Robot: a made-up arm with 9 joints. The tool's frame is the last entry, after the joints. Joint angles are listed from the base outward. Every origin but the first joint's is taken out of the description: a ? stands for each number. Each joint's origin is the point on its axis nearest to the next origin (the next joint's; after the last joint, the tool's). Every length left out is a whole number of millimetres.
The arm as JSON. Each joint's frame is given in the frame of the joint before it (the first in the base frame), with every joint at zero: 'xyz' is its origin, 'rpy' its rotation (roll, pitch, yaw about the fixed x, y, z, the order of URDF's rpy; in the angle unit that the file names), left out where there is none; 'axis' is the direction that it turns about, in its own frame. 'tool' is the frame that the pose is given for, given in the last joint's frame.
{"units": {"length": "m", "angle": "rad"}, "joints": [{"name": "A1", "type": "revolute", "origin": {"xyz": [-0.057, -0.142, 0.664], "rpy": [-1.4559, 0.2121, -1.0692]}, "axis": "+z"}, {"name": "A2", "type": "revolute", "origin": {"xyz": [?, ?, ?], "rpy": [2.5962, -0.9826, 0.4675]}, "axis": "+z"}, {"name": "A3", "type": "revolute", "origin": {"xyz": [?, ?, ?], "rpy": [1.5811, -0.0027, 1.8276]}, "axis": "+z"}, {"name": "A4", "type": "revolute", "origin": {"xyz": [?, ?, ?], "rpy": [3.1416, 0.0, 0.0]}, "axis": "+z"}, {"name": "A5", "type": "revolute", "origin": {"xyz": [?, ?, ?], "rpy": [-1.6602, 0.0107, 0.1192]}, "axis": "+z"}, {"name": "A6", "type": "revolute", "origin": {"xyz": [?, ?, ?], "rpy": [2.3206, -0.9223, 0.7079]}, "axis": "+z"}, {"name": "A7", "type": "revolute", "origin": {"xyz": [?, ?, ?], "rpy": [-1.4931, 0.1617, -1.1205]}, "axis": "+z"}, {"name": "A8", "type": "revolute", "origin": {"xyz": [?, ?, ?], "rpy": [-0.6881, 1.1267, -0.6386]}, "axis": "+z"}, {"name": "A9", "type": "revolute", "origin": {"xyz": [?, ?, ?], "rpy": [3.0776, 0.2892, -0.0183]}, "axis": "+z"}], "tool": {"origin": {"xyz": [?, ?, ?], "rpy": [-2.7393, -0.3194, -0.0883]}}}
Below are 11 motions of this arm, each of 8 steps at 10 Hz.
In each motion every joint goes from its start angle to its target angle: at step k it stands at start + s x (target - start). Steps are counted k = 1, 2, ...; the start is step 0. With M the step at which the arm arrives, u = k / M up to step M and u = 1 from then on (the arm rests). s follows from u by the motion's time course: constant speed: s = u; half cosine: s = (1 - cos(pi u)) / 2; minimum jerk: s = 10 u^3 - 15 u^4 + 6 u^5.
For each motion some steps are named. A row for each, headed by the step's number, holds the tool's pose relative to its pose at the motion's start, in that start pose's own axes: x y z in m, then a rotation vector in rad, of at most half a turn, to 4 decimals.
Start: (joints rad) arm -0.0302 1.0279 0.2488 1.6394 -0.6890 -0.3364 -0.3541 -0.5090 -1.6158
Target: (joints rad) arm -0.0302 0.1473 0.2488 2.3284 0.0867 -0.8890 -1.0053 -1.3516 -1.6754
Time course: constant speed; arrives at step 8
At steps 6, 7, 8:
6: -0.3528 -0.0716 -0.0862 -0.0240 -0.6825 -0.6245
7: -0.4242 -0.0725 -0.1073 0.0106 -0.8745 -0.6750
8: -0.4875 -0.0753 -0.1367 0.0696 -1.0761 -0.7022

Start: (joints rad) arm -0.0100 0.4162 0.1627 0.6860 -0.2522 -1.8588 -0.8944 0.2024 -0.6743
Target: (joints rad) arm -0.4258 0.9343 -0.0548 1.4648 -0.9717 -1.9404 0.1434 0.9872 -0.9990
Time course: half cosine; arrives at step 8
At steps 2, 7, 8:
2: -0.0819 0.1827 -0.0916 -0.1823 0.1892 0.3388
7: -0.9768 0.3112 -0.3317 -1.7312 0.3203 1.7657
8: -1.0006 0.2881 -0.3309 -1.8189 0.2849 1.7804

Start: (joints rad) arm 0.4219 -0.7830 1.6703 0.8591 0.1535 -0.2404 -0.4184 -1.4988 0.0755
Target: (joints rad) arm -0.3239 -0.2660 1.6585 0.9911 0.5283 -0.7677 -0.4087 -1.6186 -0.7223
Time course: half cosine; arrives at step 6
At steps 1, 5, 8:
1: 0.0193 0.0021 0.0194 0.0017 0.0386 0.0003
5: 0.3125 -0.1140 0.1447 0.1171 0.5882 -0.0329
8: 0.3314 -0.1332 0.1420 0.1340 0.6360 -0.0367

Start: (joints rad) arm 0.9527 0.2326 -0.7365 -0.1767 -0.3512 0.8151 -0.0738 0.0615 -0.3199
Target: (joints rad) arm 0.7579 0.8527 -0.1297 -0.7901 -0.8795 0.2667 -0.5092 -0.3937 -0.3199
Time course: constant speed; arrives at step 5
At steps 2, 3, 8:
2: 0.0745 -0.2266 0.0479 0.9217 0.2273 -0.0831
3: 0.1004 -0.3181 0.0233 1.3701 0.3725 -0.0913
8: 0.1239 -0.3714 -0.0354 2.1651 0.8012 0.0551

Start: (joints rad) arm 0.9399 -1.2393 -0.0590 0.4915 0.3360 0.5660 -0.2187 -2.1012 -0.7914
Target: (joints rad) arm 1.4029 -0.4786 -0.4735 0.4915 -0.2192 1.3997 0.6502 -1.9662 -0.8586
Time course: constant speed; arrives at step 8
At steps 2, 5, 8:
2: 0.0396 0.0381 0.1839 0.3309 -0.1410 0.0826
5: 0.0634 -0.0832 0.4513 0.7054 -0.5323 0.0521
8: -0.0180 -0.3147 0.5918 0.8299 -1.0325 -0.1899

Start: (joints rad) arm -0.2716 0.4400 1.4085 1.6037 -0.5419 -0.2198 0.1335 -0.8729 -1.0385
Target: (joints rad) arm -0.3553 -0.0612 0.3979 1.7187 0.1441 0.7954 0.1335 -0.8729 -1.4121
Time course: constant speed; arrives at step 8
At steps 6, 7, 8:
6: -0.2980 0.1849 0.2103 -1.0776 -0.8730 -0.4257
7: -0.3162 0.2471 0.1693 -1.2891 -0.9499 -0.5128
8: -0.3145 0.3016 0.1154 -1.5010 -1.0033 -0.6101

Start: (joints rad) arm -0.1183 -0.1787 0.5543 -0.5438 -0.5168 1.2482 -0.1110 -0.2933 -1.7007
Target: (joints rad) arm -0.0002 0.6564 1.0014 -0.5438 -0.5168 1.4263 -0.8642 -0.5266 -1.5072
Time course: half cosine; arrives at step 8
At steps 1, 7, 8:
1: -0.0111 0.0090 0.0186 0.0096 -0.0680 0.0123
7: -0.4152 0.1918 0.2374 0.4682 -1.4880 0.6547
8: -0.4328 0.1975 0.2374 0.4944 -1.5315 0.6984

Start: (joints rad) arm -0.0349 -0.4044 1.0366 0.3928 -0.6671 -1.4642 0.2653 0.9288 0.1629
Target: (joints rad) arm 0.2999 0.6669 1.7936 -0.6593 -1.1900 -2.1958 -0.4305 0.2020 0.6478
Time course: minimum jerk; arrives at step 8
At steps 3, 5, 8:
3: -0.0166 0.2701 -0.2690 -0.1915 0.3128 0.0907
5: -0.2313 0.2046 -0.8974 -0.7473 0.8947 -0.3581
8: -0.4381 -0.1591 -1.0944 -1.2912 0.9915 -0.9383

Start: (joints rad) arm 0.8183 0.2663 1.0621 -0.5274 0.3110 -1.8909 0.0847 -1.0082 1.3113
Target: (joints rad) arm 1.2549 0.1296 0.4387 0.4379 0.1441 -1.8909 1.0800 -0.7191 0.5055
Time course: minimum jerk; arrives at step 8
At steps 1, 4, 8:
1: -0.0050 -0.0047 -0.0008 -0.0126 0.0094 0.0277
4: -0.1038 -0.1149 0.0226 -0.3288 0.3645 0.7717
8: -0.1161 -0.1103 0.0671 -0.4453 0.7730 1.3280

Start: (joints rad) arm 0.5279 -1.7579 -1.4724 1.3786 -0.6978 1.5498 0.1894 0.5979 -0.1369
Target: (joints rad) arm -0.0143 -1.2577 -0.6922 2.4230 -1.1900 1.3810 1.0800 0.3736 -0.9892
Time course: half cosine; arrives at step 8
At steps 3, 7, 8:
3: -0.0942 -0.0180 -0.0138 -0.3225 0.1117 0.1816
7: -0.2596 -0.1536 0.0676 -0.9481 0.2895 0.3913
8: -0.2678 -0.1628 0.0761 -0.9801 0.2982 0.3954

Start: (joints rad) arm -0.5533 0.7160 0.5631 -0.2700 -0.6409 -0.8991 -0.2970 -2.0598 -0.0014
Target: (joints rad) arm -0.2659 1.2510 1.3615 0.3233 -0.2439 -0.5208 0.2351 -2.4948 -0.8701
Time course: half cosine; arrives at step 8
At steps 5, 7, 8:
5: -0.0775 -0.0933 0.0875 0.0963 0.0582 0.9119
7: -0.0862 -0.1486 0.1411 0.1669 0.0798 1.2660
8: -0.0857 -0.1566 0.1494 0.1794 0.0819 1.3150

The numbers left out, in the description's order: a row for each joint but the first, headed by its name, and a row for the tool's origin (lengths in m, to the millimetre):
A2: 0.036 0.003 0.0
A3: 0.152 0.09 0.0
A4: -0.063 0.171 0.0
A5: 0.051 0.065 0.0
A6: -0.126 -0.022 0.0
A7: -0.154 -0.342 0.0
A8: -0.169 0.054 0.0
A9: 0.255 0.256 0.0
tool: -0.037 0.006 0.0

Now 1 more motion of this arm.
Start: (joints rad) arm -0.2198 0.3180 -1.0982 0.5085 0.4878 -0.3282 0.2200 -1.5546 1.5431
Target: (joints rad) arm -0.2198 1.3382 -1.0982 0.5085 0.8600 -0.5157 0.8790 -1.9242 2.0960
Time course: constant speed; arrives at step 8
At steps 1, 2, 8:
1: -0.0008 -0.0481 -0.0718 0.0857 -0.1194 0.0535
2: 0.0054 -0.1015 -0.1383 0.1739 -0.2157 0.1194
8: 0.2079 -0.5186 -0.4000 0.5422 -0.3101 0.6623

